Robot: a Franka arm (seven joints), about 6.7 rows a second.
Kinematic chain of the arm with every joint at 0, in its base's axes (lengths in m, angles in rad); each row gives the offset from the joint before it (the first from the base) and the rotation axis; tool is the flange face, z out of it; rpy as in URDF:
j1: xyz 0 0 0.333 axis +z
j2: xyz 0 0 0 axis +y
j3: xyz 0 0 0.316 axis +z
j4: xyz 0.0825 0 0 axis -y
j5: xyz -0.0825 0 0.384 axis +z
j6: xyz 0 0 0 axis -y
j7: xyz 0.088 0 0 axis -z
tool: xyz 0 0 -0.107 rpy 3.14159 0 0
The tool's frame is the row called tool.
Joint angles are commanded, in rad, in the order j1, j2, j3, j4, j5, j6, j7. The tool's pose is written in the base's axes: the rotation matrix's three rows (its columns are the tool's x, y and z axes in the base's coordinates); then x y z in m. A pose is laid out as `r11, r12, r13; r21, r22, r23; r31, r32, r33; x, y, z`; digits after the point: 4 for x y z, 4 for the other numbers.
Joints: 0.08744 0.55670 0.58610 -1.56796 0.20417 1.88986 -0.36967
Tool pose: 0.6119, 0.6907, -0.3854; 0.7910, -0.5317, 0.3028; 0.0043, -0.4901, -0.8716; 0.5473, 0.3846, 0.3585
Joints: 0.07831 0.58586 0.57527 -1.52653 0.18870 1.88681 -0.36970
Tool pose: 0.6293, 0.6842, -0.3686; 0.7770, -0.5461, 0.3131; 0.0129, -0.4835, -0.8753; 0.5656, 0.3740, 0.3566
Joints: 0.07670 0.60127 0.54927 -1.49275 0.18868 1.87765 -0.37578
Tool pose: 0.6475, 0.6747, -0.3543; 0.7619, -0.5622, 0.3216; 0.0178, -0.4782, -0.8781; 0.5818, 0.3608, 0.3567
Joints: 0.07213 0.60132 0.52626 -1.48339 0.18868 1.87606 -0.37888
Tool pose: 0.6646, 0.6656, -0.3396; 0.7470, -0.5813, 0.3225; 0.0173, -0.4680, -0.8836; 0.5923, 0.3472, 0.3567
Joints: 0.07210 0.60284 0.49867 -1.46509 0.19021 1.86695 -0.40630
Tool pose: 0.6644, 0.6727, -0.3258; 0.7469, -0.5816, 0.3224; 0.0274, -0.4575, -0.8888; 0.6033, 0.3337, 0.3586
